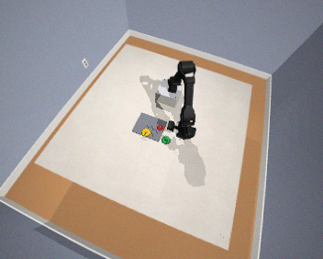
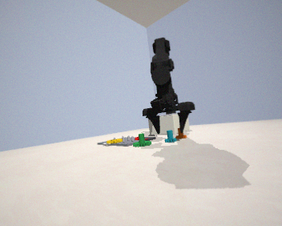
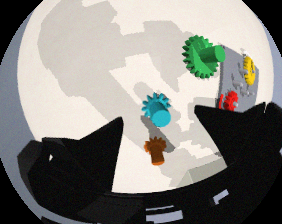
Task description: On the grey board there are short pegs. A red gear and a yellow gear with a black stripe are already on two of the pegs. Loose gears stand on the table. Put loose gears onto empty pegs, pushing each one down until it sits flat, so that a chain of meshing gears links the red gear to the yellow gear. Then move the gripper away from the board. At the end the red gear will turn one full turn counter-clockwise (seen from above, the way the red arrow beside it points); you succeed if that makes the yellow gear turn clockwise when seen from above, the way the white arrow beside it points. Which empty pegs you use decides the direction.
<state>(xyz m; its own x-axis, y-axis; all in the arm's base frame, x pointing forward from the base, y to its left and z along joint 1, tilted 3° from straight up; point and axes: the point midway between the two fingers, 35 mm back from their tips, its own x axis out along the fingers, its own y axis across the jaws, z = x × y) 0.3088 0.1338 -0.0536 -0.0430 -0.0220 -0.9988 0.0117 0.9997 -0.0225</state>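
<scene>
Now: the teal gear 10 mm below my gripper tip. The rest, counted from my gripper tip: green gear: 70 mm ahead, 80 mm to the right, 10 mm below; yellow gear: 50 mm ahead, 230 mm to the right, 10 mm below; orange gear: 80 mm behind, 10 mm to the left, 10 mm below.
</scene>
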